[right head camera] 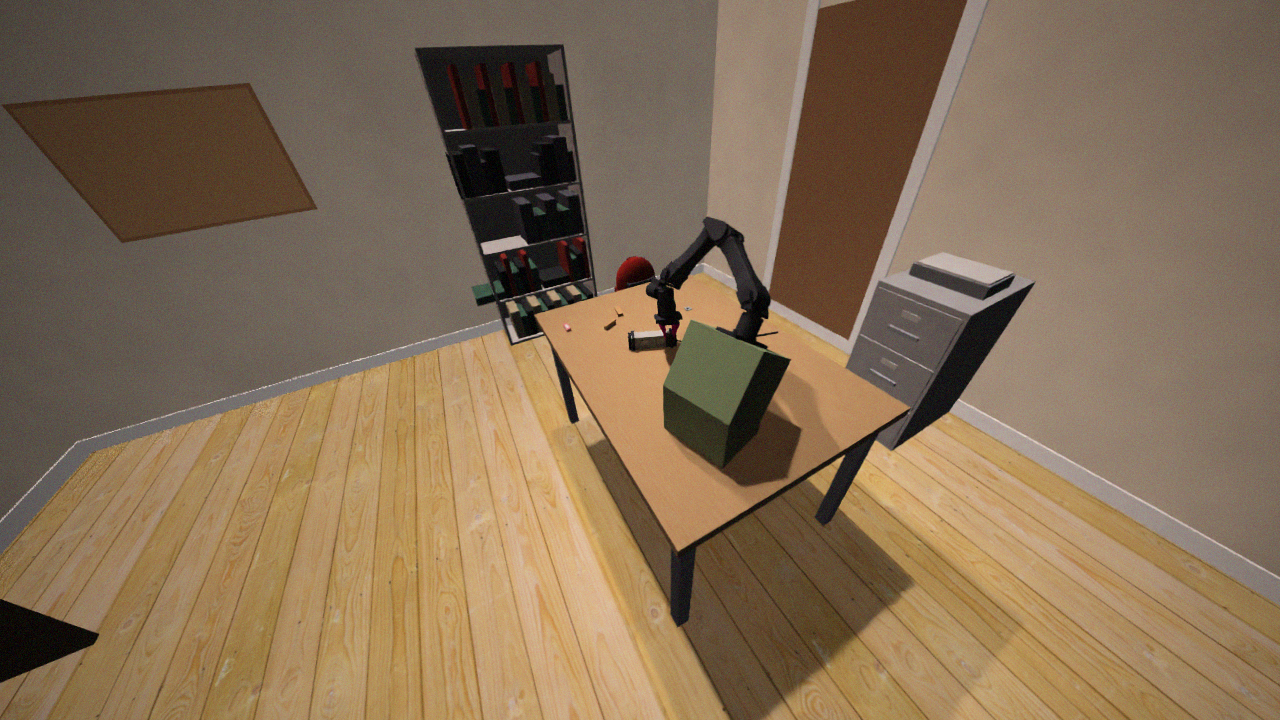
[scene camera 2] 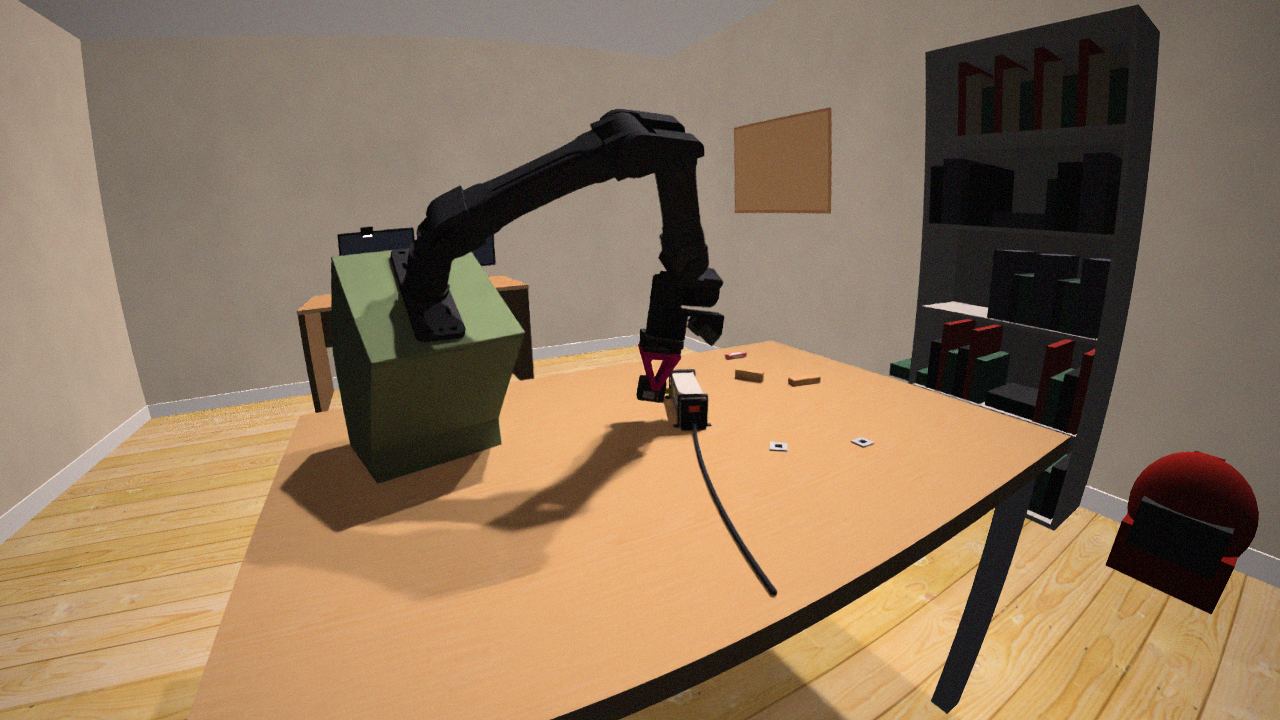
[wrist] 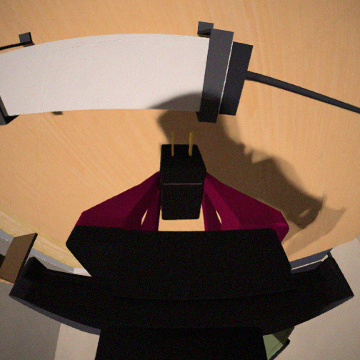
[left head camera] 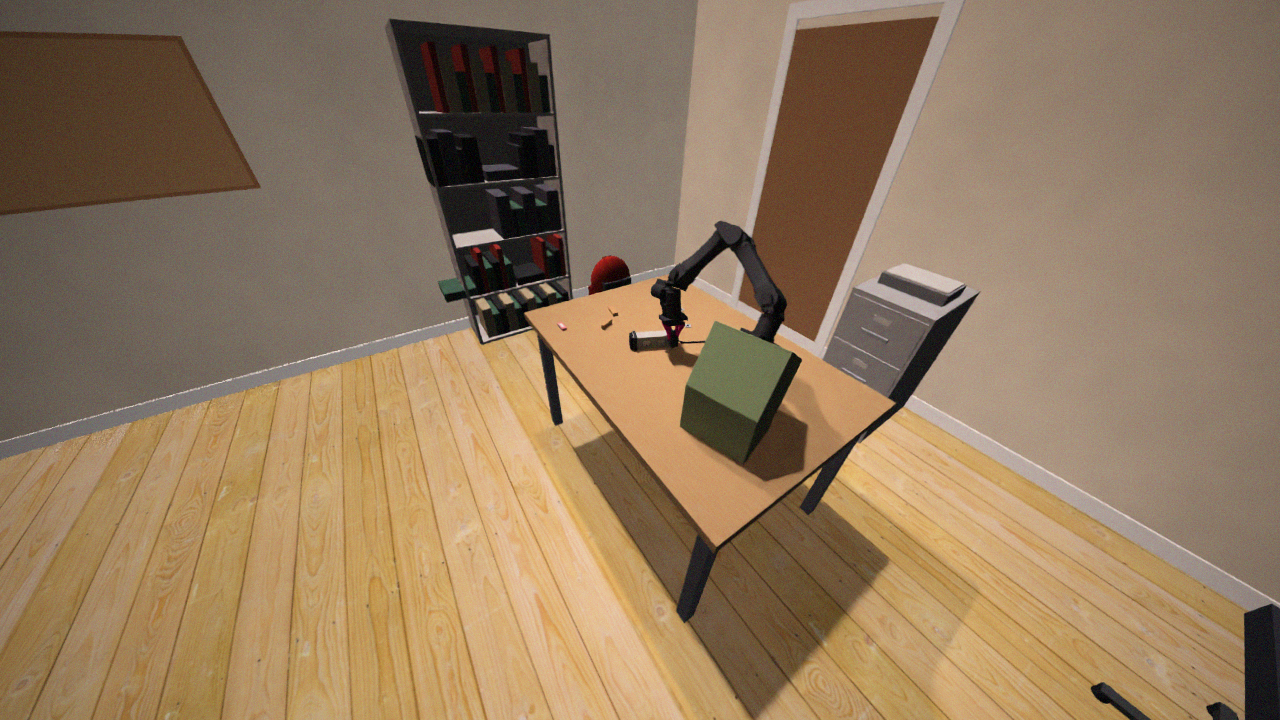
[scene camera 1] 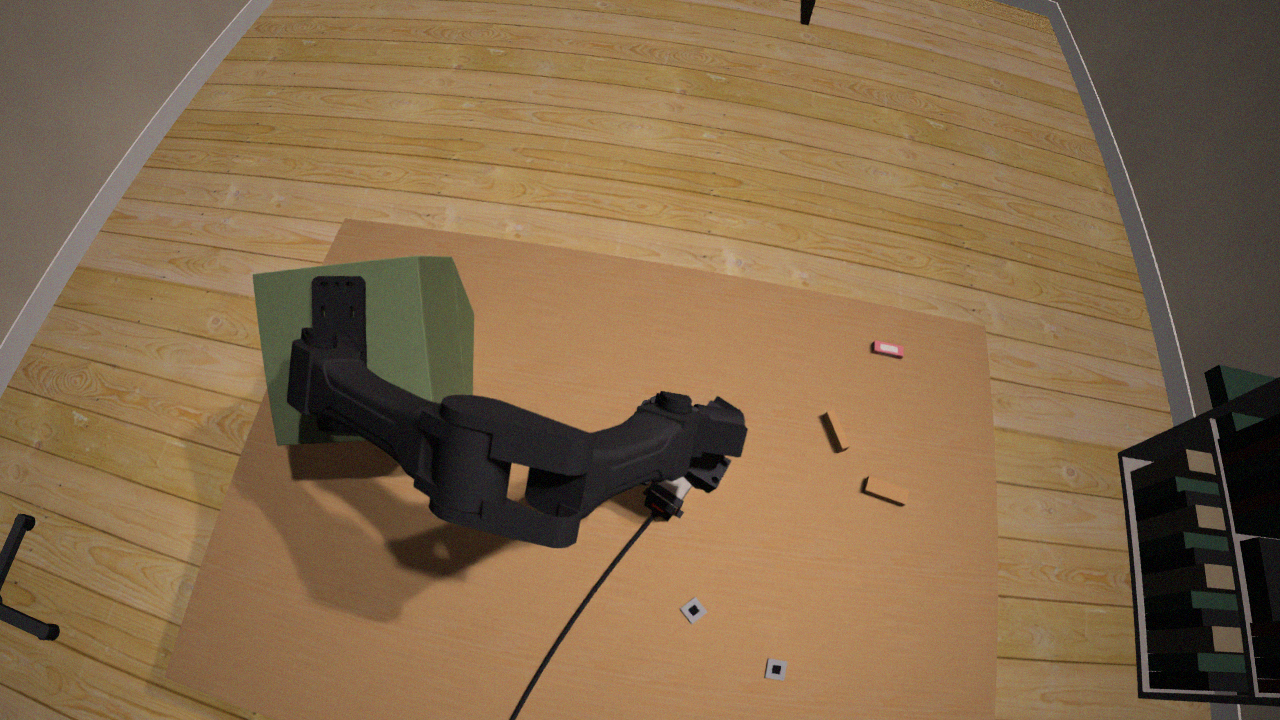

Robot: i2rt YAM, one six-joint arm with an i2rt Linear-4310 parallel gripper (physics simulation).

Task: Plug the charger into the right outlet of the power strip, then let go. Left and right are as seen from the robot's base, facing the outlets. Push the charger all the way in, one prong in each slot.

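Pixels of known places: gripper, between the fingertips: (right head camera: pixel 669 338) (scene camera 2: pixel 654 388) (left head camera: pixel 673 339); arm's base, origin of its link: (right head camera: pixel 742 339) (scene camera 2: pixel 424 293) (left head camera: pixel 760 340) (scene camera 1: pixel 341 354).
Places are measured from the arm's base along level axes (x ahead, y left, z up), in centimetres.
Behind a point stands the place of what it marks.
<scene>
A black charger (scene camera 2: pixel 650 389) {y -7.5, x 36.4, z -21.0 cm} (wrist: pixel 182 185) with two brass prongs is between the crimson fingers of my gripper (scene camera 2: pixel 657 383) {y -6.7, x 37.8, z -21.2 cm} (wrist: pixel 181 177), which is shut on it. In the wrist view the prongs point up toward the long side of the power strip (wrist: pixel 110 72) (scene camera 2: pixel 687 386) {y -6.9, x 46.1, z -22.7 cm} (left head camera: pixel 653 340) {y -3.9, x 45.7, z -24.6 cm} (right head camera: pixel 648 340) (scene camera 1: pixel 677 488) {y -11.0, x 44.4, z -22.8 cm}. The prong tips appear a short gap from the strip, near its right end. The strip has a white body, black end caps and a dark cable, and lies on the table. Its outlet slots do not show in any view. In scene camera 1 the arm hides the charger.
The arm's base stands on a green block (left head camera: pixel 735 385) {y 17.3, x -3.4, z -5.2 cm} (right head camera: pixel 720 389) {y 16.6, x -6.7, z -4.5 cm} (scene camera 1: pixel 438 331) {y 6.1, x 11.0, z -5.3 cm} (scene camera 2: pixel 429 402) {y -3.3, x -2.1, z -15.6 cm}. A black cable (scene camera 1: pixel 590 595) {y -26.5, x 31.3, z -27.7 cm} (scene camera 2: pixel 729 523) {y -39.5, x 22.8, z -27.7 cm} runs from the strip across the table. Two tan blocks (scene camera 1: pixel 834 431) {y -1.2, x 71.5, z -26.4 cm} (scene camera 2: pixel 803 380) {y -12.4, x 78.4, z -27.2 cm}, a pink block (scene camera 1: pixel 887 349) {y 14.6, x 84.8, z -27.3 cm} and two small white squares (scene camera 1: pixel 692 610) {y -29.0, x 46.6, z -28.1 cm} (scene camera 2: pixel 861 441) {y -38.5, x 58.8, z -28.1 cm} lie on the table.
</scene>
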